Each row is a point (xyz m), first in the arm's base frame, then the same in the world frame.
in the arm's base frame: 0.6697 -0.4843 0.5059
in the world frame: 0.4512 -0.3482 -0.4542
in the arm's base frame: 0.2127 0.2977 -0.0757
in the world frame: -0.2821 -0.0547 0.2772
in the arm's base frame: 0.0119 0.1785 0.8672
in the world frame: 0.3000 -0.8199 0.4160
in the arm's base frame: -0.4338 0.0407 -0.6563
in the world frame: -1.1458 -0.2423 0.0774
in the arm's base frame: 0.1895 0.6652 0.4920
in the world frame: 0.1354 -0.2998 0.7500
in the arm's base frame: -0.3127 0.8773 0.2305
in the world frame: -0.3891 -0.4257 1.0233
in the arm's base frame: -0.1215 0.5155 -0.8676
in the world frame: -1.0985 0.2686 0.4004
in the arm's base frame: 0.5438 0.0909 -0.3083
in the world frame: -0.2435 0.2562 -0.0520
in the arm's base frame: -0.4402 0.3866 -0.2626
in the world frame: -0.8493 -0.3751 0.4887
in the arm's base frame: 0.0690 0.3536 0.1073
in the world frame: -0.2369 -0.2516 0.4055
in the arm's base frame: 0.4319 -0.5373 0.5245
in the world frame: 0.3096 -0.5468 -0.4393
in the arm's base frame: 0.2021 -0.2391 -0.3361
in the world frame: -0.4901 -0.0798 -0.2815
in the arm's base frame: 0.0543 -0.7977 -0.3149
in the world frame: -0.5746 -0.3839 -0.7660
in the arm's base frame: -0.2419 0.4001 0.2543
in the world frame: -0.3283 -0.5485 0.5601
